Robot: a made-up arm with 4 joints. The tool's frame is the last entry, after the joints.
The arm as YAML. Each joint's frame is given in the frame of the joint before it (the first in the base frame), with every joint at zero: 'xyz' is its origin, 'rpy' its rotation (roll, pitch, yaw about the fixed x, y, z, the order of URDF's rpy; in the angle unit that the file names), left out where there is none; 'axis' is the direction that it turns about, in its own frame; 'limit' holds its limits. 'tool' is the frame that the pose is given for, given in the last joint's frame.
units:
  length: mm
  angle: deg
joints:
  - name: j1
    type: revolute
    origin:
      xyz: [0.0, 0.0, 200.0]
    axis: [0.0, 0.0, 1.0]
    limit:
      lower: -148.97
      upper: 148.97
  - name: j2
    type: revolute
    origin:
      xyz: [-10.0, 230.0, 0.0]
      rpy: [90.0, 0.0, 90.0]
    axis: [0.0, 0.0, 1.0]
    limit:
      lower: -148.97
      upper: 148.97
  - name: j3
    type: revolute
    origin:
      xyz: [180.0, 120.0, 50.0]
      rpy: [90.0, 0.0, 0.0]
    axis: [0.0, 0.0, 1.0]
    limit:
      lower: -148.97
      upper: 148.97
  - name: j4
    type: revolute
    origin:
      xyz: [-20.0, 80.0, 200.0]
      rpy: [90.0, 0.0, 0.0]
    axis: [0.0, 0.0, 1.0]
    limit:
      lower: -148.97
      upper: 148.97
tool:
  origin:
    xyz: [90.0, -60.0, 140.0]
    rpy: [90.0, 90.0, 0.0]
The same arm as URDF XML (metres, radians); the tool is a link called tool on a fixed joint. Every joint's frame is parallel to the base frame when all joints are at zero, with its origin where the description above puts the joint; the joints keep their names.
<robot name="arm">
  <link name="base_link"/>
  <link name="link1"/>
  <link name="link2"/>
  <link name="link3"/>
  <link name="link4"/>
  <link name="tool"/>
  <joint name="j1" type="revolute">
    <parent link="base_link"/>
    <child link="link1"/>
    <origin xyz="0.0000 0.0000 0.2000"/>
    <axis xyz="0 0 1"/>
    <limit lower="-2.6000" upper="2.6000"/>
  </joint>
  <joint name="j2" type="revolute">
    <parent link="link1"/>
    <child link="link2"/>
    <origin xyz="-0.0100 0.2300 0.0000"/>
    <axis xyz="1 0 0"/>
    <limit lower="-2.6000" upper="2.6000"/>
  </joint>
  <joint name="j3" type="revolute">
    <parent link="link2"/>
    <child link="link3"/>
    <origin xyz="0.0500 0.1800 0.1200"/>
    <axis xyz="0 0 -1"/>
    <limit lower="-2.6000" upper="2.6000"/>
  </joint>
  <joint name="j4" type="revolute">
    <parent link="link3"/>
    <child link="link4"/>
    <origin xyz="0.0800 -0.0200 -0.2000"/>
    <axis xyz="-1 0 0"/>
    <limit lower="-2.6000" upper="2.6000"/>
  </joint>
  <joint name="tool_fixed" type="fixed">
    <parent link="link4"/>
    <child link="tool"/>
    <origin xyz="-0.1400 0.0900 0.0600"/>
  </joint>
</robot>

